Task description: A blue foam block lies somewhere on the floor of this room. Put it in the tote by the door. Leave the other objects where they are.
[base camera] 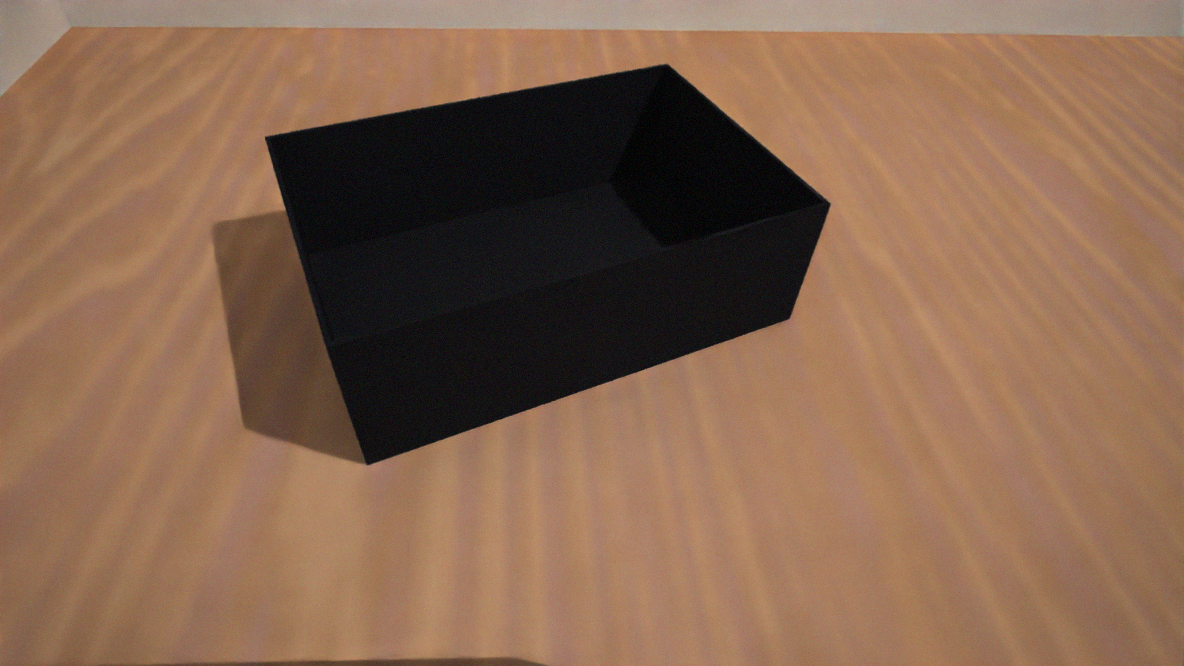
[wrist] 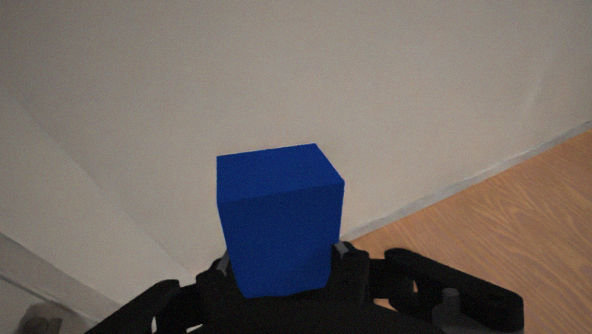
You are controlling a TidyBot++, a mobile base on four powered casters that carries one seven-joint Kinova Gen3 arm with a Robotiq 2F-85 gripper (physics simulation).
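Frame: origin at the arm's base, x ahead, y left, z up, level; millimetres.
Where they show: gripper, fingertip midpoint: (wrist: 283, 257).
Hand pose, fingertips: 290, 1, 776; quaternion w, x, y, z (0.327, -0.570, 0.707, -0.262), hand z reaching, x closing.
Observation:
Each offset is from my fingertips to the top centre of the thing, as dx, dy, dz. "spot": to the spot under its first point. Level surfaces: height alone.
The blue foam block @[+9, -3, +71] (wrist: 281, 225) is held between the two black fingers of my gripper (wrist: 283, 257) in the wrist view. It sticks out past the fingertips, with a wall behind it. The black tote @[+192, -1, -1072] (base camera: 571, 323) stands upright on the wooden floor in the base camera view, a little left of the middle and turned at an angle. Its top is open, and its visible inner floor is bare. The gripper and the block do not show in the base camera view.
A pale wall (base camera: 629, 14) (wrist: 350, 75) runs behind the tote. The wooden floor @[dz -1172] (base camera: 662, 513) (wrist: 540, 210) meets the wall at a grey skirting strip (wrist: 430, 200) in the wrist view. A dark, unclear shape @[spot: +184, +490, -248] (wrist: 42, 320) shows at the lower left of the wrist view.

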